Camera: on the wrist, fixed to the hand. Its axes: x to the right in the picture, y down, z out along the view.
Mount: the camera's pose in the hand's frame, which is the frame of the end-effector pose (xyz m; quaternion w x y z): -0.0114 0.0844 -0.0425 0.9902 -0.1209 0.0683 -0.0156
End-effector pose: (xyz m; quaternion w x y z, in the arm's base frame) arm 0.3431 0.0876 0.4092 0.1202 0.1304 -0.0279 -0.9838
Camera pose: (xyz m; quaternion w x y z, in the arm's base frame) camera 0.3843 0.0075 0.3783 0.1213 0.1822 0.1016 -0.9704
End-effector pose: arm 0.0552 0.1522 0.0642 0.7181 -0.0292 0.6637 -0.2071
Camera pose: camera 0.0356 0.2430 0.0432 0.6590 -0.1119 0.7309 -0.1380
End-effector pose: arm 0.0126 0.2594 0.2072 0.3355 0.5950 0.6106 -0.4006
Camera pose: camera 0.1002 0.2895 0.2290 0.3562 0.5665 0.6853 -0.2875
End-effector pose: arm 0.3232 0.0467 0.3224 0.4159 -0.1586 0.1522 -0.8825
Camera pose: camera 0.3707 0.0101 0.2485 0.3685 -0.1494 0.2833 -0.8727
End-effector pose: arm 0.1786 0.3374 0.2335 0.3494 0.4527 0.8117 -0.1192
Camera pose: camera 0.2321 0.3991 0.2825 0.3434 0.4015 0.8490 0.0056
